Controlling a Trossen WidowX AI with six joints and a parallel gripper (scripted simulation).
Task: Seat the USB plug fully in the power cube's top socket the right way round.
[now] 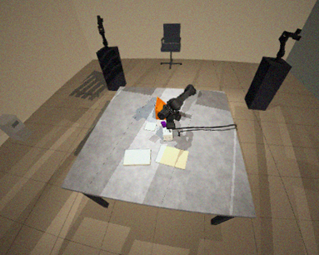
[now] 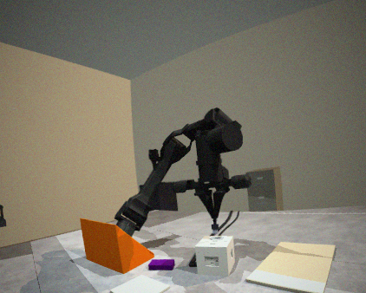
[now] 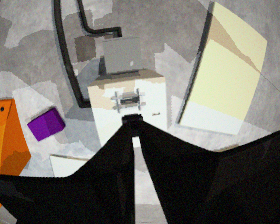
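Now: the usb plug 2 cm below my gripper tip. Also, from my gripper tip: purple block 13 cm behind, 7 cm to the right, 12 cm below; socket 6 cm below; pale card 10 cm behind, 19 cm to the right, 13 cm below.
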